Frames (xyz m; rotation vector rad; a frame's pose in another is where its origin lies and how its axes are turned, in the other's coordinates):
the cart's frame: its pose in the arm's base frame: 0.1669 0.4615 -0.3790 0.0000 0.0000 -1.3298
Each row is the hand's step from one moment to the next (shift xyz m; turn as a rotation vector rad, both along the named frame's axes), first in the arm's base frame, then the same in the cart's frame.
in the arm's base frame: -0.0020 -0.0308 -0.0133 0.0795 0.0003 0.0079
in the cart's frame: 0.0294 -0.0093 -0.0133 0.0187 0.0773 0.0079
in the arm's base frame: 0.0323 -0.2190 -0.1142 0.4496 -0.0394 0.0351
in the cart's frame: 0.2204 -0.0209 -0.1142 0.1456 0.4272 0.0351
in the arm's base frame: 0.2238 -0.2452 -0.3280 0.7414 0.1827 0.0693
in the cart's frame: 0.2915 0.1588 -0.3280 -0.0005 0.7636 0.0693
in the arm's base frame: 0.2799 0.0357 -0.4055 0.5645 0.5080 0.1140
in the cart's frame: 0.0321 0.2803 -0.4055 -0.3586 0.6694 0.1140
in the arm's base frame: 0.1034 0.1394 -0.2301 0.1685 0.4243 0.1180
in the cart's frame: -0.1107 0.1337 -0.2301 -0.3718 0.2649 0.1180
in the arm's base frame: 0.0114 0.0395 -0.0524 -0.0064 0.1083 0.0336
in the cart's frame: -0.0356 0.0205 -0.0524 -0.1067 0.0196 0.0336
